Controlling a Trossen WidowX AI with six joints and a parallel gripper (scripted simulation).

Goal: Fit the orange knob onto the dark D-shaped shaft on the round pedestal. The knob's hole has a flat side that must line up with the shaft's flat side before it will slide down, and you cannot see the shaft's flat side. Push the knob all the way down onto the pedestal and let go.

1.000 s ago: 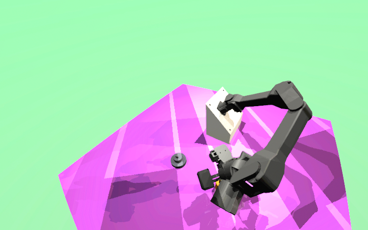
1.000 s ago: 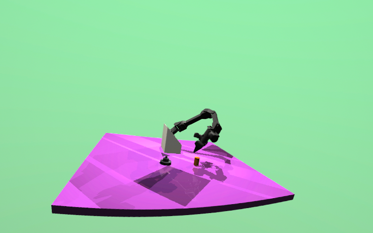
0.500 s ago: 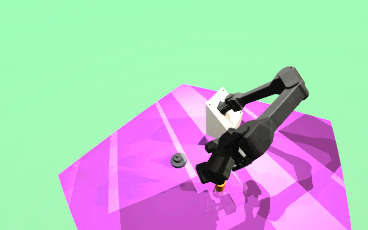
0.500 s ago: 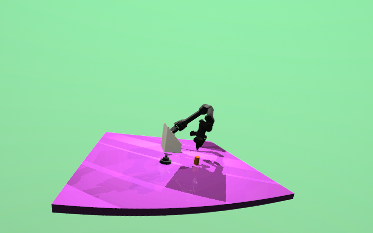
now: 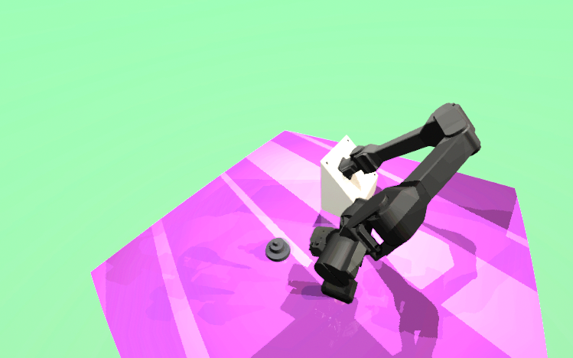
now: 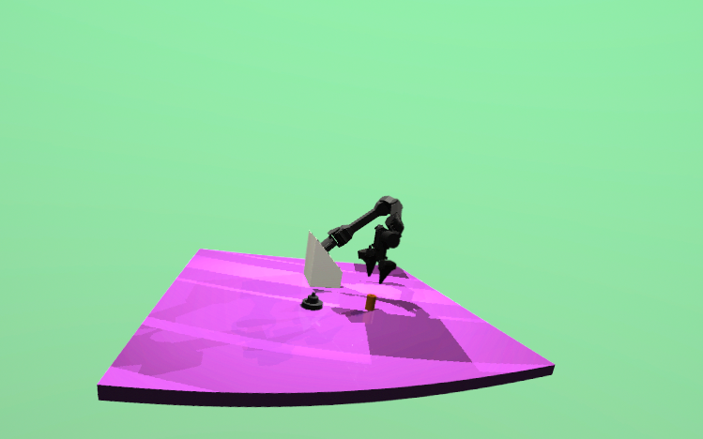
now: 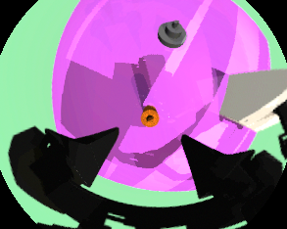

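Now: gripper tip 100 mm above the orange knob. From my gripper tip the other things lie so: round pedestal (240 mm to the right, 90 mm below, 40 mm behind).
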